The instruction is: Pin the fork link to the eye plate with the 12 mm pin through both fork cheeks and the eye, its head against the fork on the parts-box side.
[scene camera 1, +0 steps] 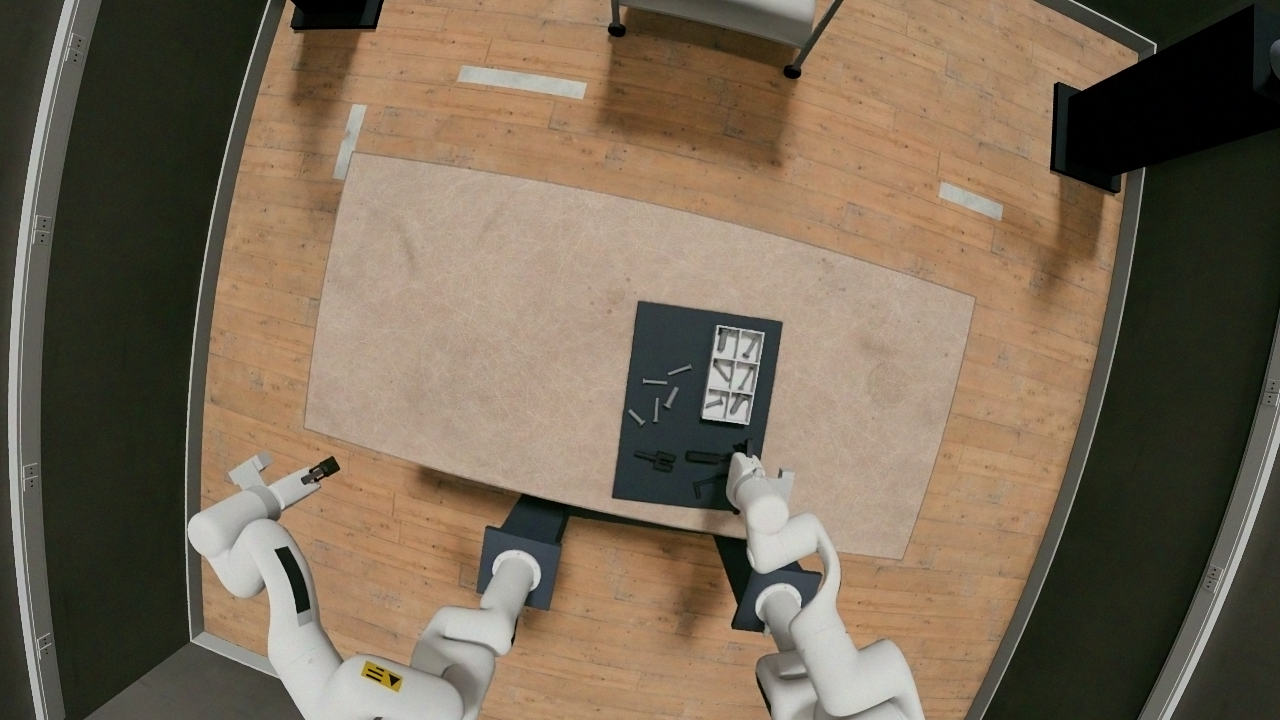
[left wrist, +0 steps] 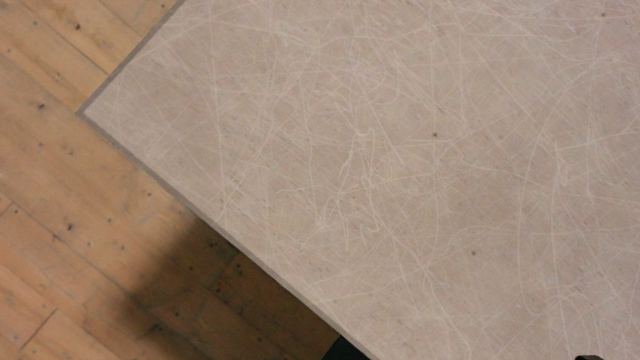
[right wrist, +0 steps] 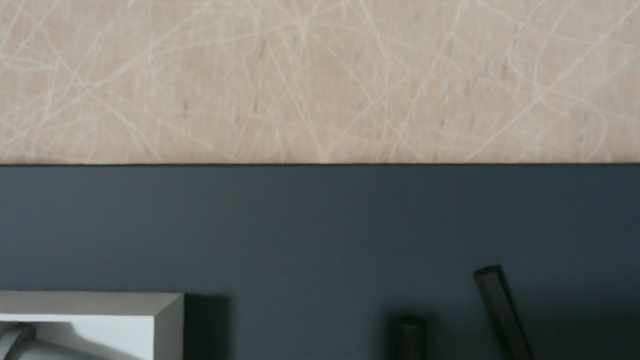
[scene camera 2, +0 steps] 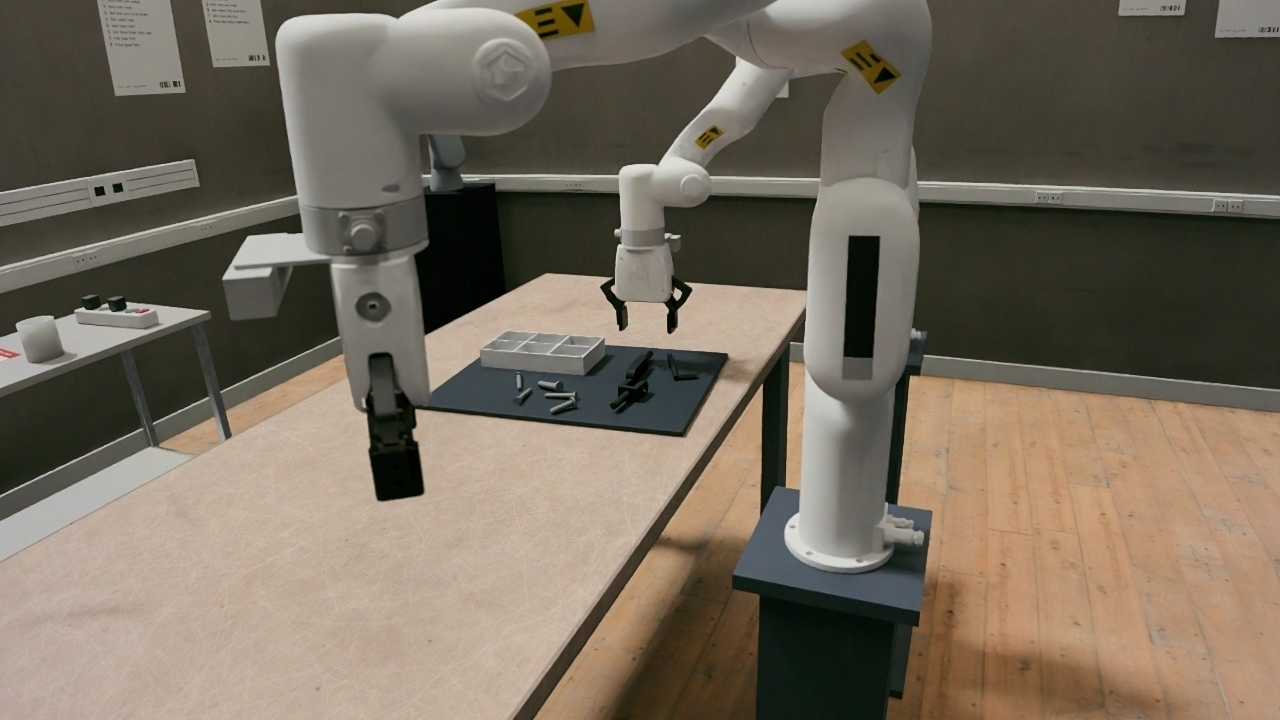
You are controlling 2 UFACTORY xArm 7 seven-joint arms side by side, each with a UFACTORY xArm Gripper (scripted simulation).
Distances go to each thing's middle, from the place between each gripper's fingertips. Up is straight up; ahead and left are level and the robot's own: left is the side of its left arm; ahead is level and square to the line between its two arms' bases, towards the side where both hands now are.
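Scene:
Looking at the dark mat [scene camera 1: 666, 337], I find my right gripper [scene camera 2: 647, 330] 80 mm above it, 100 mm short of it and 100 mm to the right of it. The white parts box [scene camera 1: 727, 359] is 60 mm below my right hand, 200 mm ahead of it and 40 mm to the left of it. Going by its middle, the dark mat is nearer to my right gripper than to my left hand.
The dark mat is 27 cm below my left hand [scene camera 2: 399, 461], 20 cm ahead of it and 76 cm to the right of it. Going by their middles, the dark mat is the nearest to my left hand of the things named here. The white parts box is 26 cm below my left hand, and it is 30 cm ahead of that hand and 82 cm to the right of it.

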